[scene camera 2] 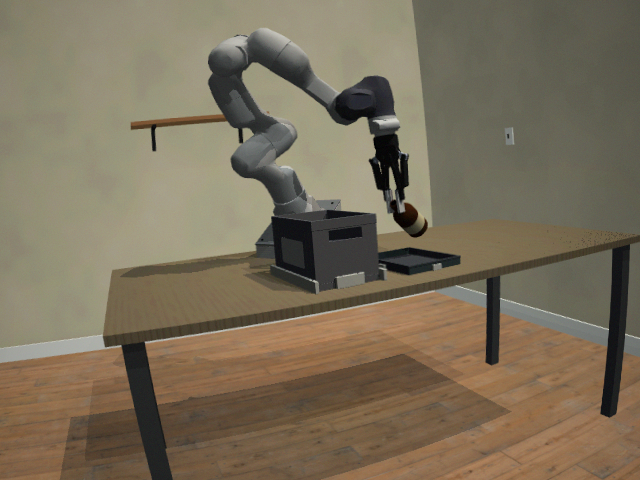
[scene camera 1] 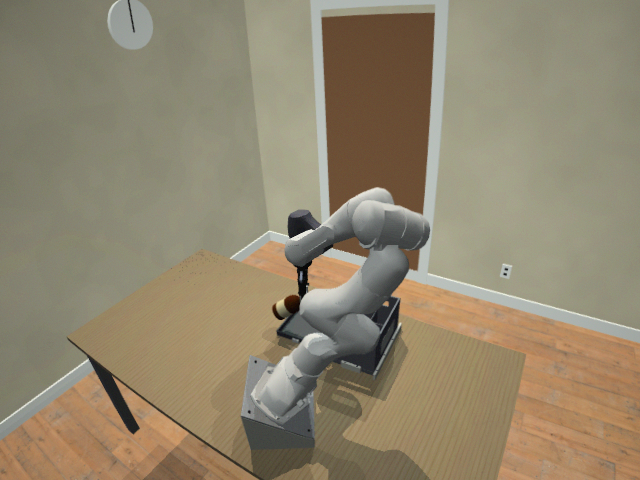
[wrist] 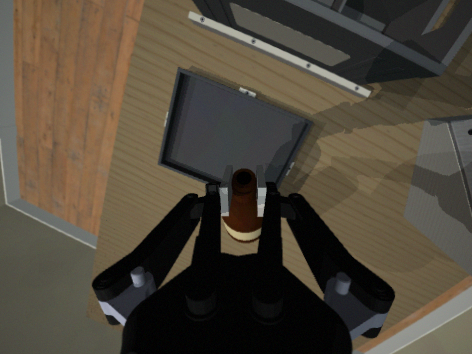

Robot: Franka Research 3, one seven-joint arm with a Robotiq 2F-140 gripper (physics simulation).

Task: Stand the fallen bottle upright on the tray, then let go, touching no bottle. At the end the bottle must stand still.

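A brown bottle with a cream label (scene camera 1: 285, 306) (scene camera 2: 411, 219) (wrist: 243, 215) hangs tilted in the air, its neck between the fingers and its base pointing down and away from the crate. My gripper (scene camera 2: 394, 202) (wrist: 244, 176) points down and is shut on the bottle's neck; in scene camera 1 the arm partly hides the fingers. The dark square tray (scene camera 1: 288, 335) (scene camera 2: 419, 268) (wrist: 172, 117) lies flat on the table below. The bottle is above the tray's height, apart from it. In the wrist view the fingers and bottle overlap the tray's near edge.
A dark grey crate (scene camera 1: 386, 335) (scene camera 2: 345, 258) (wrist: 320, 32) with light brackets round its foot stands beside the tray. The arm's base mount (scene camera 1: 280, 432) (wrist: 442, 175) stands on the wooden table (scene camera 1: 170, 330) (scene camera 2: 206, 294). A wall shelf (scene camera 2: 178, 121) is behind the arm.
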